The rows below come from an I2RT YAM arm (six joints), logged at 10 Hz.
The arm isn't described. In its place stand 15 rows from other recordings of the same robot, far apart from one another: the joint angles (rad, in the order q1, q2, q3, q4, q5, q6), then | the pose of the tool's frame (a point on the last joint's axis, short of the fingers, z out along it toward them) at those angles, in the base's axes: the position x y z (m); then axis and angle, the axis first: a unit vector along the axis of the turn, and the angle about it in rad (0 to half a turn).
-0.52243, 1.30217, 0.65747, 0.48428, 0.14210, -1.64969 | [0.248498, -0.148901, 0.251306, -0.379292, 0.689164, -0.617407, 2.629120]
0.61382, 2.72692, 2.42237, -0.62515, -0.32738, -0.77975 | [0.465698, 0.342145, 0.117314, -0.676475, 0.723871, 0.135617, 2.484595]
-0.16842, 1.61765, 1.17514, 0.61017, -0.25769, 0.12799 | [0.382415, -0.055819, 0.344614, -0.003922, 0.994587, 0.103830, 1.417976]
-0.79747, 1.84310, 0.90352, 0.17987, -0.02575, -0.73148 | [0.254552, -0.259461, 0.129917, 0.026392, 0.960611, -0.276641, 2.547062]
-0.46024, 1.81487, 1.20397, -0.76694, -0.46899, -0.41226 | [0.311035, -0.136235, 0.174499, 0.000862, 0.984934, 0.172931, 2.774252]
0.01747, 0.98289, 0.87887, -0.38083, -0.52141, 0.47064 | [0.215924, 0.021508, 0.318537, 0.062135, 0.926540, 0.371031, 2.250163]
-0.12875, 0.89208, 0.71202, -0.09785, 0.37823, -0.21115 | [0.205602, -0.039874, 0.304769, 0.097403, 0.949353, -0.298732, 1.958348]
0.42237, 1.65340, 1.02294, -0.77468, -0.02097, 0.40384 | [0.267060, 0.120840, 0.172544, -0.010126, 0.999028, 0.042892, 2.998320]
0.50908, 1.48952, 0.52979, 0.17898, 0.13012, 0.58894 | [0.234450, 0.125569, 0.133465, 0.066175, 0.984920, 0.159857, 2.407424]
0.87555, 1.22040, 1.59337, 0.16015, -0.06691, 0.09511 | [0.145497, 0.178133, 0.562268, -0.331366, 0.688153, 0.645478, 1.415129]
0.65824, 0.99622, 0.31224, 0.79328, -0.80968, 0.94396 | [0.144257, 0.144138, 0.237552, -0.211926, 0.677606, 0.704228, 2.558234]
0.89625, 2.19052, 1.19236, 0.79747, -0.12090, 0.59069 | [0.286222, 0.364796, 0.133206, -0.172438, 0.841194, 0.512501, 2.245422]
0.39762, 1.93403, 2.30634, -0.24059, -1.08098, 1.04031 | [0.365986, 0.187784, 0.517207, -0.195539, 0.682222, 0.704512, 2.611530]
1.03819, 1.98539, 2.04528, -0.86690, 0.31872, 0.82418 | [0.233987, 0.375008, 0.351831, -0.041489, 0.974555, 0.220273, 2.452492]
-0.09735, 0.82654, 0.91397, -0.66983, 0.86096, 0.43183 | [0.157773, -0.042537, 0.335399, 0.458052, 0.824425, -0.332432, 2.126142]
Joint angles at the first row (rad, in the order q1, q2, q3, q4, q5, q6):
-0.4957, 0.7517, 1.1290, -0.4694, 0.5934, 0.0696
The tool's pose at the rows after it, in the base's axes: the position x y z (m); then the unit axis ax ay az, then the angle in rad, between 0 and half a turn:
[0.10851, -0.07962, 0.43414, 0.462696, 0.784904, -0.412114, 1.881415]
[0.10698, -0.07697, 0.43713, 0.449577, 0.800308, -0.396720, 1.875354]
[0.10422, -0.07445, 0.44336, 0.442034, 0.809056, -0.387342, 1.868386]
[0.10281, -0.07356, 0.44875, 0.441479, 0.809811, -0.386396, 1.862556]
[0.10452, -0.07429, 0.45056, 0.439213, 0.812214, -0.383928, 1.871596]
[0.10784, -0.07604, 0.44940, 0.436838, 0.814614, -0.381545, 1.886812]
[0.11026, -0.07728, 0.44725, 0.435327, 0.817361, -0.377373, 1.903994]
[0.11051, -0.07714, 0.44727, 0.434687, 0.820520, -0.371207, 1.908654]
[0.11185, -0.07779, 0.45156, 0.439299, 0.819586, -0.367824, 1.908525]
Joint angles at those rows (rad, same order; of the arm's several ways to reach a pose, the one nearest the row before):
-0.4942, 0.7517, 1.1515, -0.4984, 0.5507, 0.0700
-0.4904, 0.7517, 1.1725, -0.5304, 0.5144, 0.0704
-0.4888, 0.7555, 1.2061, -0.5633, 0.4912, 0.0708
-0.4889, 0.7624, 1.2316, -0.5774, 0.4869, 0.0708
-0.4881, 0.7754, 1.2472, -0.5911, 0.4850, 0.0711
-0.4881, 0.7883, 1.2507, -0.5983, 0.4846, 0.0715
-0.4881, 0.7971, 1.2510, -0.6105, 0.4835, 0.0753
-0.4881, 0.8005, 1.2572, -0.6239, 0.4759, 0.0818
-0.4873, 0.8165, 1.2823, -0.6369, 0.4774, 0.0925

